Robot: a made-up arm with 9 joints.
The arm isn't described. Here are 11 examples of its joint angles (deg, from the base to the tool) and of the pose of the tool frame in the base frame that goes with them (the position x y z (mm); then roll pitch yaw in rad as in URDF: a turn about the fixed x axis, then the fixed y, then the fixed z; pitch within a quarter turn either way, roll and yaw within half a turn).
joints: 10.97 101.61 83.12 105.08 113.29 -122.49 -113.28 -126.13 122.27
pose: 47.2 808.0 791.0 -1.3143 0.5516 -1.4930
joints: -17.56 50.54 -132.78 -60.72 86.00 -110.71 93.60 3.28 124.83
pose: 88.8 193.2 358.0 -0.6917 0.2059 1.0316
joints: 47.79 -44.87 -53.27 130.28 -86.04 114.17 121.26 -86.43 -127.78
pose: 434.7 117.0 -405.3 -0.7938 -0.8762 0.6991
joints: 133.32 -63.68 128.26 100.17 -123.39 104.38 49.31 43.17 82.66
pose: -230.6 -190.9 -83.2 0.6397 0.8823 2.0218
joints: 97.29 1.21 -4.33 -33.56 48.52 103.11 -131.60 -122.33 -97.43
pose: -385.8 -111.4 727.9 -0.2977 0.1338 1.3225
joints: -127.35 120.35 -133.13 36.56 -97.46 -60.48 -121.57 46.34 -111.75
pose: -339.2 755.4 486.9 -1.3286 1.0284 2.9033
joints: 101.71 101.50 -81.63 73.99 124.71 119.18 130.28 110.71 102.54
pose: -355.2 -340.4 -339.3 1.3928 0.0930 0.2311
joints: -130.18 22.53 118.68 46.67 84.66 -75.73 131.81 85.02 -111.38
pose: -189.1 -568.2 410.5 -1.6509 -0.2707 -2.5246
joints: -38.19 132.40 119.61 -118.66 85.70 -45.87 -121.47 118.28 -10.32
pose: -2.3 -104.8 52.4 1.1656 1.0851 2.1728
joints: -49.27 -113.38 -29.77 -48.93 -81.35 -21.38 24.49 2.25 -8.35
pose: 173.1 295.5 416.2 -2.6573 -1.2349 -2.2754
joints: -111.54 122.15 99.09 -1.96 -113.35 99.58 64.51 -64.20 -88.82
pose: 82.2 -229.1 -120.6 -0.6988 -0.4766 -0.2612
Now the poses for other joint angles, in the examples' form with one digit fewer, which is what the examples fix.
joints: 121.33 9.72 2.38 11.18 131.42 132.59 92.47 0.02 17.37
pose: 307 171 63 -2.154 1.060 2.820
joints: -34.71 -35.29 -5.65 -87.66 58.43 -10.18 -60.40 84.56 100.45
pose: 314 254 456 2.439 -0.812 2.427
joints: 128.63 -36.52 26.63 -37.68 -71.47 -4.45 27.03 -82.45 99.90
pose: 165 102 -233 2.539 0.217 1.613
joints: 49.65 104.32 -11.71 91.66 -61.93 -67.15 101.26 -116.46 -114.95
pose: -704 362 745 1.703 1.229 -2.670
